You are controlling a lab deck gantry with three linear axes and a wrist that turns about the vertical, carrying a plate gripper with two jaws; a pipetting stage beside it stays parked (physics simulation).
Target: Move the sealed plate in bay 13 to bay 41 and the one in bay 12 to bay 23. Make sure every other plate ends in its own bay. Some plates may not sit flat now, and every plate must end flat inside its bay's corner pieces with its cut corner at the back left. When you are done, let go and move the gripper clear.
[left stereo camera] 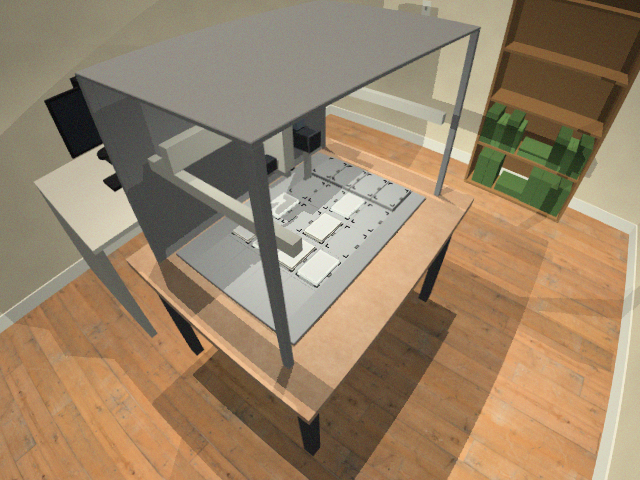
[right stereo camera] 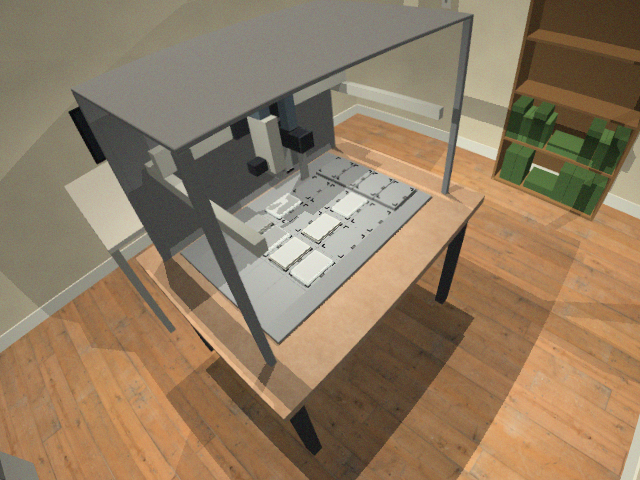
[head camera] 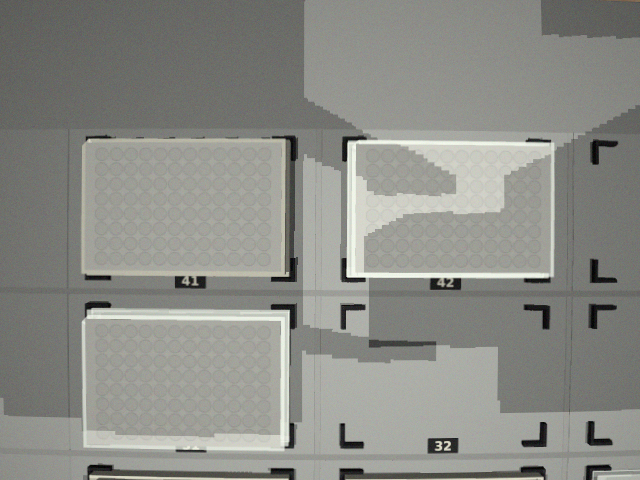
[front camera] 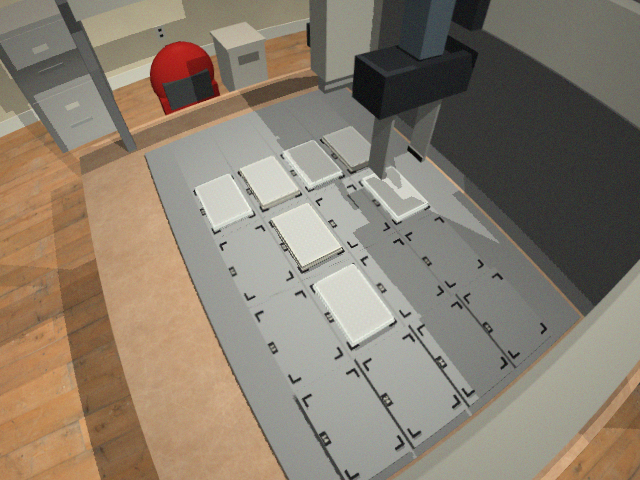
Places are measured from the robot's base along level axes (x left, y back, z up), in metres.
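Pixels of known places: gripper, fingertip midpoint: (left stereo camera: pixel 299 174) (right stereo camera: pixel 297 174) (front camera: pixel 396 163); robot's base at its link origin: (left stereo camera: pixel 316 286) (right stereo camera: pixel 308 286) (front camera: pixel 195 191).
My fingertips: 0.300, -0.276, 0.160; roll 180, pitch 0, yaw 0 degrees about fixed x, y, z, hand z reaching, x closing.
For each thing: its middle in the pictures, then the offset to it from my fingertips, as dx, dy, dz. "spot": a spot on its surface instead.
- cream plate at the middle of its body: (head camera: pixel 186 207) (front camera: pixel 351 147) (left stereo camera: pixel 252 227) (right stereo camera: pixel 253 227) +0.064, +0.212, -0.152
- white plate at the middle of its body: (front camera: pixel 353 302) (right stereo camera: pixel 349 204) (left stereo camera: pixel 347 205) -0.150, -0.116, -0.152
- Bay 12 at a spot on its surface: (front camera: pixel 255 264) spot: -0.260, +0.041, -0.159
- bay 13 at a spot on its surface: (front camera: pixel 299 335) spot: -0.256, -0.119, -0.160
- bay 42 at a spot on its surface: (head camera: pixel 439 242) spot: +0.043, +0.057, -0.145
- bay 31 at a spot on its surface: (head camera: pixel 183 382) (front camera: pixel 311 161) spot: -0.043, +0.211, -0.145
- bay 11 at a spot on its surface: (front camera: pixel 223 201) spot: -0.258, +0.202, -0.145
- bay 21 at a spot on its surface: (front camera: pixel 269 181) spot: -0.151, +0.203, -0.145
- bay 22 at a spot on its surface: (front camera: pixel 306 235) spot: -0.152, +0.041, -0.145
In the front view my gripper (front camera: pixel 398 166) is open and empty, its jaws apart above the area of bay 42. A cream plate (front camera: pixel 347 147) (head camera: pixel 183 206) lies in bay 41, its cut corner at the back left in the head view. A white plate (front camera: pixel 354 303) lies in bay 23. Bay 12 (front camera: pixel 255 264) and bay 13 (front camera: pixel 299 335) hold no plate. White plates lie in bay 42 (front camera: pixel 397 198) (head camera: pixel 439 242), bay 31 (front camera: pixel 312 164) (head camera: pixel 183 382) and bay 11 (front camera: pixel 223 201); cream plates lie in bay 21 (front camera: pixel 269 181) and bay 22 (front camera: pixel 306 235). No clear tilt shows.
The pale pipetting stage (front camera: pixel 341 41) (right stereo camera: pixel 266 144) stands beside my gripper. A dark rear wall (front camera: pixel 537 170) runs along the back of the deck. Frame posts (left stereo camera: pixel 271 248) (right stereo camera: pixel 227 268) and a pale rail (left stereo camera: pixel 237 201) stand at the sides. Shadows cross several bays.
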